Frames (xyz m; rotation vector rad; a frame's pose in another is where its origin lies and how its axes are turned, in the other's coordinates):
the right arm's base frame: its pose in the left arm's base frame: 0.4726 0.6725 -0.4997 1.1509 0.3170 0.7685
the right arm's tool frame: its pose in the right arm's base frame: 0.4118 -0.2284 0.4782 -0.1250 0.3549 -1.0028
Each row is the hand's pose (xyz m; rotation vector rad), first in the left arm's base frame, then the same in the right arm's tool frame.
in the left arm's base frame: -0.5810 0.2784 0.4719 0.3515 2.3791 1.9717
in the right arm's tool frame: -1.7268 -0.1433 -0.9424 -0.4678 1.9830 0.9056
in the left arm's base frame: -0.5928 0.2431 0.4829 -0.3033 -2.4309 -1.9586
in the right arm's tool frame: -1.7534 -0.1699 -0.9330 -0.4795 2.0351 0.8673
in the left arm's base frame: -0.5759 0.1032 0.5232 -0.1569 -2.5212 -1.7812
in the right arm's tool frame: -1.8230 -0.2638 -0.8445 -0.4993 2.1305 0.6898
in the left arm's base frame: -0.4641 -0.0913 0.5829 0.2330 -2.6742 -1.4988
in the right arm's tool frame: -1.8761 -0.3741 -0.6473 -0.6491 2.2228 0.3160
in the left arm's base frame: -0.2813 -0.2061 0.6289 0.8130 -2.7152 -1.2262
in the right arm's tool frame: -1.8542 -0.4097 -0.4306 -0.9564 2.2369 -0.1145
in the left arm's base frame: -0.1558 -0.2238 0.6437 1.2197 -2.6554 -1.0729
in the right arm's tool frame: -1.8056 -0.3911 -0.3140 -1.2020 2.1834 -0.3785
